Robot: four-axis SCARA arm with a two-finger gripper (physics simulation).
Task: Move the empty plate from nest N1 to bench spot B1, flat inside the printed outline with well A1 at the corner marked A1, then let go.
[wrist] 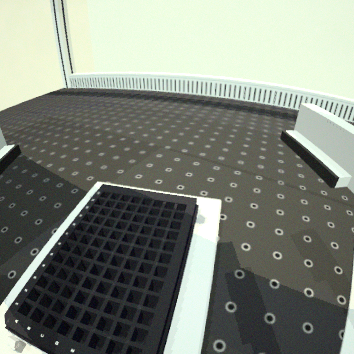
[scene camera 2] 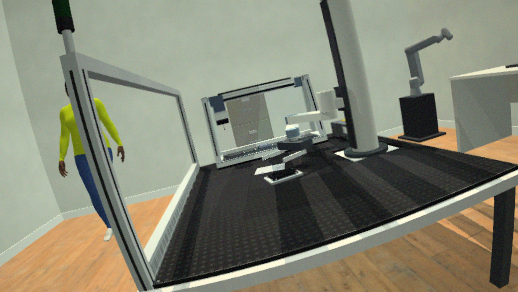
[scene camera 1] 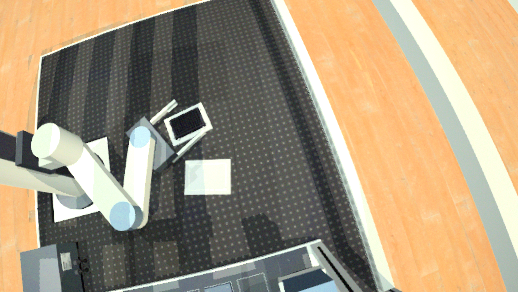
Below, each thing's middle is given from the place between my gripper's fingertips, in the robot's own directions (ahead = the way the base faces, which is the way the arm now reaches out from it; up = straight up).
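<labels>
Counting from my hand, I can see the plate (wrist: 115, 272) 80 mm below, 10 mm to the left and 30 mm behind, and there's a white mat (scene camera 1: 202, 177) that's 100 mm below and 210 mm to the right.
</labels>
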